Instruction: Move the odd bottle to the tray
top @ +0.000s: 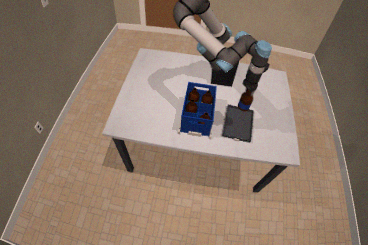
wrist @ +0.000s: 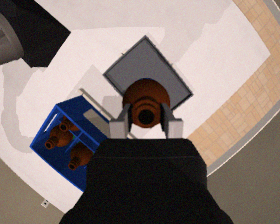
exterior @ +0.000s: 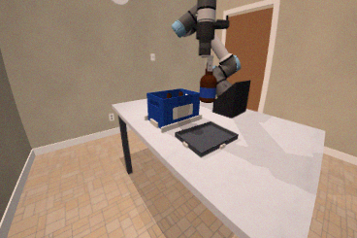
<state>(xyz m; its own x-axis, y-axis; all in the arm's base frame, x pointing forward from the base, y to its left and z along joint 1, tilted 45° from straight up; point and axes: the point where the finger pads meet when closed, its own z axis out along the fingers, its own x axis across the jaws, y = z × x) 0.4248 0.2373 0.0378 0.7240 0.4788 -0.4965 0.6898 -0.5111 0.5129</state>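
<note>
Right now my hand is 7 cm above the bottle. From my hand the other things lie so: dark tray (1 cm to the left, 33 cm below); then blue crate (2 cm behind, 26 cm to the right, 26 cm below).
</note>
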